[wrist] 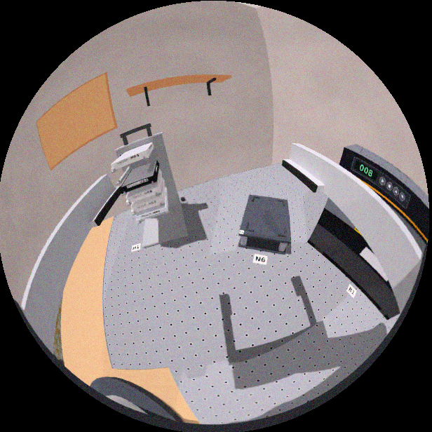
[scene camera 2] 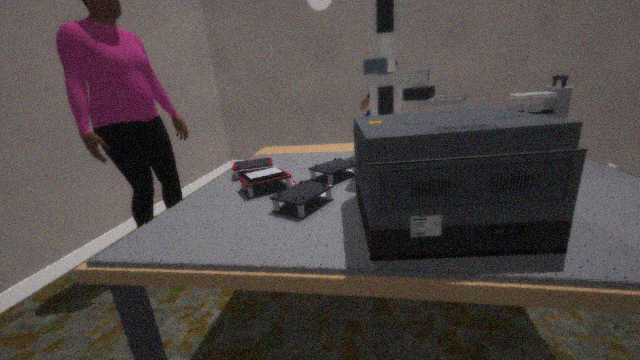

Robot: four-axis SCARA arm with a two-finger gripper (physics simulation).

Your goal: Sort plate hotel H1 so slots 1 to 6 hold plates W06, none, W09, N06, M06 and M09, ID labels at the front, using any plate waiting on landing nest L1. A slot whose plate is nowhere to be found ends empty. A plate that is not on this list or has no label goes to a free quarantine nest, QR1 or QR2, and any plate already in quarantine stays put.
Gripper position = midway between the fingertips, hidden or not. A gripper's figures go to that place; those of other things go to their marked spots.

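My gripper (wrist: 196, 160) is 11 cm from the lens, and a plate hotel H1 (wrist: 173, 199) is 47 cm from the lens.
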